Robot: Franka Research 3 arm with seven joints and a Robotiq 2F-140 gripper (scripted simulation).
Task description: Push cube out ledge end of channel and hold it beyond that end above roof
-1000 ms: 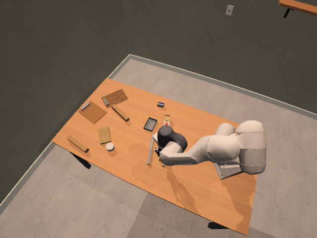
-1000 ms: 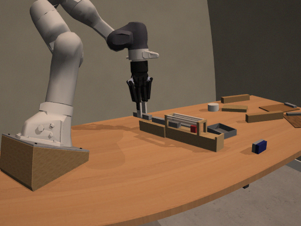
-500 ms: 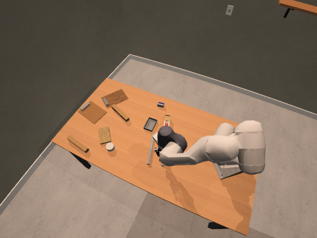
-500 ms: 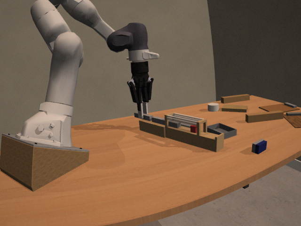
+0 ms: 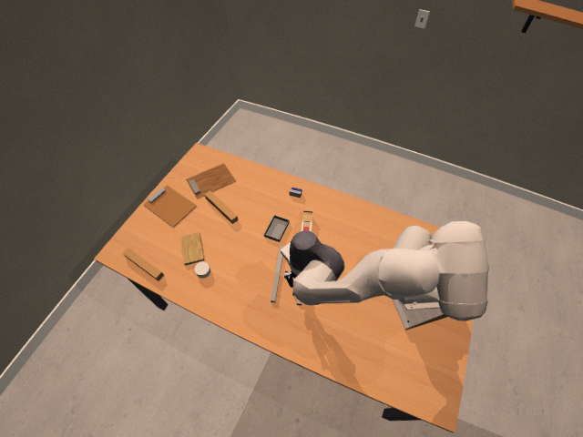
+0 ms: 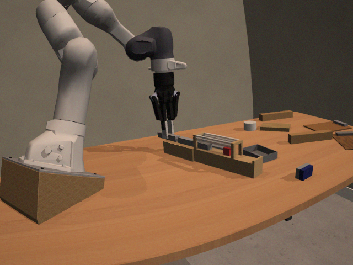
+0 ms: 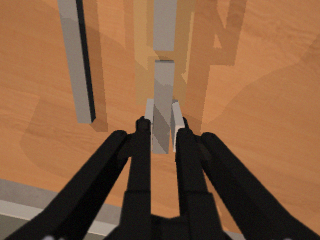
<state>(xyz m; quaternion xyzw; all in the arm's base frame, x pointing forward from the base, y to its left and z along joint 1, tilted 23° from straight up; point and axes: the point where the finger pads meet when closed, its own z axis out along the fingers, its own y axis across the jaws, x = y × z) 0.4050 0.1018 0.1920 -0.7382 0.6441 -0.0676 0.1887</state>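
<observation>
Right now my hand is 3 cm above the short grey bar. The rest, counted from my hand: red cube (5 cm ahead, 29 cm to the right, 3 cm below); then channel (4 cm ahead, 24 cm to the right, 3 cm below); then long grey bar (12 cm ahead, 7 cm to the right, 7 cm below).
</observation>
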